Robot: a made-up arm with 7 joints.
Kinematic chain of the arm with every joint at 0, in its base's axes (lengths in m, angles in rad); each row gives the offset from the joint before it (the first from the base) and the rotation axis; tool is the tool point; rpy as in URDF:
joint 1: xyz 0 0 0.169 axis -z
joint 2: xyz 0 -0.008 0.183 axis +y
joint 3: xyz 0 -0.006 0.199 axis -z
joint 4: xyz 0 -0.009 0.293 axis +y
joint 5: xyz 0 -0.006 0.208 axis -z
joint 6: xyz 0 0 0.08 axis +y
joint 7: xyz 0 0 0.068 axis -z
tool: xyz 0 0 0 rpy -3.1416 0 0
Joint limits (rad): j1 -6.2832..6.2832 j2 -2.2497..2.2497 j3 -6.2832..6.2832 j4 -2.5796..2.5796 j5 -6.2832..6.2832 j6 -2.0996..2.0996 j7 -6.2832..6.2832
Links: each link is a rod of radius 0.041 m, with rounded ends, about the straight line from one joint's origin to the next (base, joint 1, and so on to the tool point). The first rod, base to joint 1, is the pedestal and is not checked.
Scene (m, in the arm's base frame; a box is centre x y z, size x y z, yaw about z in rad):
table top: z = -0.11
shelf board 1: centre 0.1 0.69 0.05 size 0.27 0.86 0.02 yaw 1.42
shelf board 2: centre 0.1 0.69 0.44 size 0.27 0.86 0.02 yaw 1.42
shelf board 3: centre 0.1 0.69 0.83 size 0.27 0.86 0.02 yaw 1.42
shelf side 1: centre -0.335 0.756 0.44 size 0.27 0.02 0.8 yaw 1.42
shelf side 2: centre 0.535 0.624 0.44 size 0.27 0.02 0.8 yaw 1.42
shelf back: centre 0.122 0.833 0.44 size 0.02 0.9 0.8 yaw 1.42
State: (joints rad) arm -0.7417 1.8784 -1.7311 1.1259 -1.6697 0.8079 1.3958
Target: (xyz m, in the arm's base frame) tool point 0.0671 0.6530 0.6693
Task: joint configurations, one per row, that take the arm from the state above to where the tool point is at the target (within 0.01 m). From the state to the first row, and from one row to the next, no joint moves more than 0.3 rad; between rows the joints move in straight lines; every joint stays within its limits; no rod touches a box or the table.
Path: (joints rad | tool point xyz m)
1: -0.6174 1.9340 -1.7121 1.3765 -1.6298 0.8337 1.3958 | 0.2734 0.5677 0.2289
2: -0.4931 1.9896 -1.6932 1.6271 -1.5899 0.8595 1.3958 | 0.2620 0.4938 0.2292
3: -0.3687 2.0453 -1.6742 1.8777 -1.5500 0.8853 1.3958 | 0.2476 0.4127 0.2356
4: -0.5245 1.7706 -1.8109 1.8616 -1.5519 0.8785 1.3958 | 0.2123 0.4524 0.3829
5: -0.6802 1.4959 -1.9476 1.8455 -1.5538 0.8717 1.3958 | 0.1329 0.4536 0.5334
6: -0.8360 1.2212 -2.0842 1.8294 -1.5557 0.8649 1.3958 | 0.0288 0.4010 0.6693
7: -0.9212 1.2378 -2.0248 1.5549 -1.5984 0.8323 1.3958 | 0.0345 0.4925 0.6833
8: -1.0063 1.2544 -1.9655 1.2804 -1.6410 0.7997 1.3958 | 0.0479 0.5780 0.6826
9: -1.0915 1.2709 -1.9061 1.0059 -1.6836 0.7671 1.3958 | 0.0671 0.6530 0.6693

